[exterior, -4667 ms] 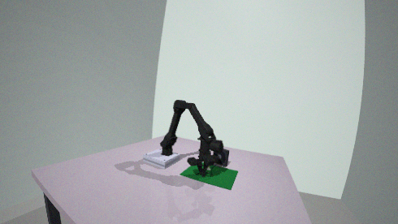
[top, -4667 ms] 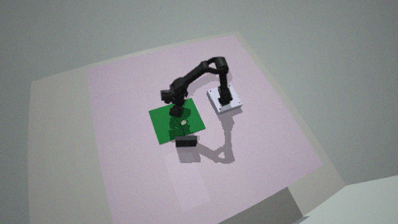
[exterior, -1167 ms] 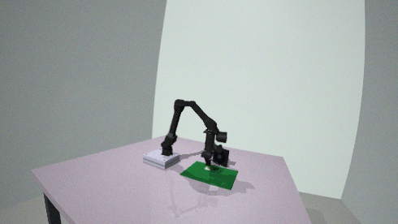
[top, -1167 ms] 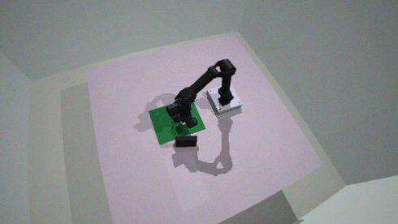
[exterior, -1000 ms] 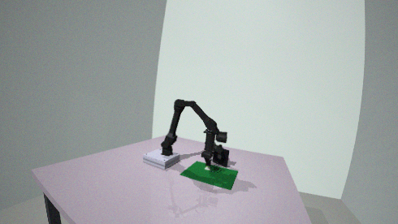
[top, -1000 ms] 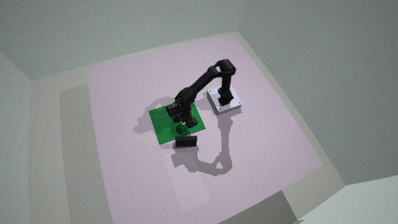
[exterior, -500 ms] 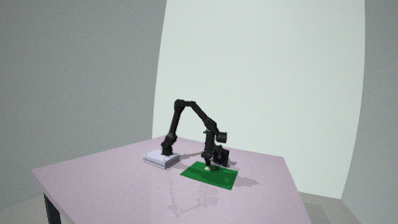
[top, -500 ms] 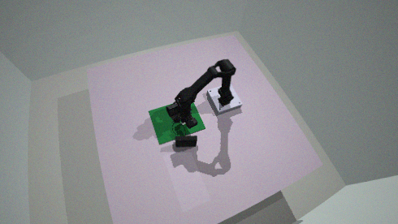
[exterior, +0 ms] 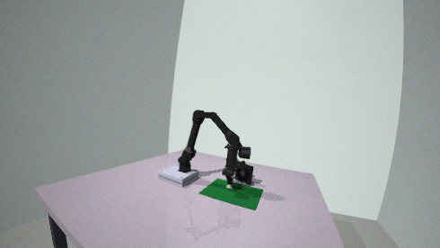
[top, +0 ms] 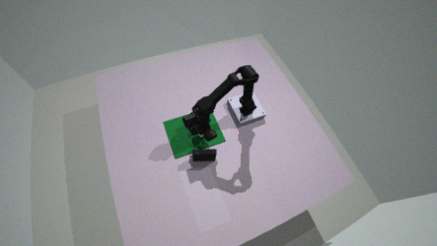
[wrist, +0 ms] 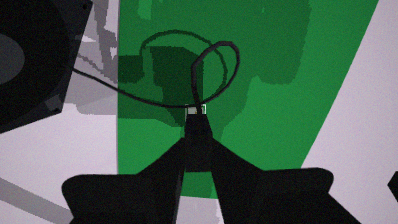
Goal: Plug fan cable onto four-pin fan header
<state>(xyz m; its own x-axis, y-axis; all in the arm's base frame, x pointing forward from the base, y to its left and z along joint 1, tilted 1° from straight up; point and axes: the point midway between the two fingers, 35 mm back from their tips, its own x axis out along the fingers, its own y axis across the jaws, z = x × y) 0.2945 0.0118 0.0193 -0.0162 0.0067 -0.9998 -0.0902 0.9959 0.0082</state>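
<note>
Right now my gripper tip is 1 cm short of the white four-pin fan header and 4 cm above it. Round my gripper tip: green board (4 cm ahead, 4 cm to the right, 5 cm below); then black fan plug (1 cm ahead, 1 cm above); then black fan (5 cm ahead, 13 cm to the left, 2 cm above).
</note>
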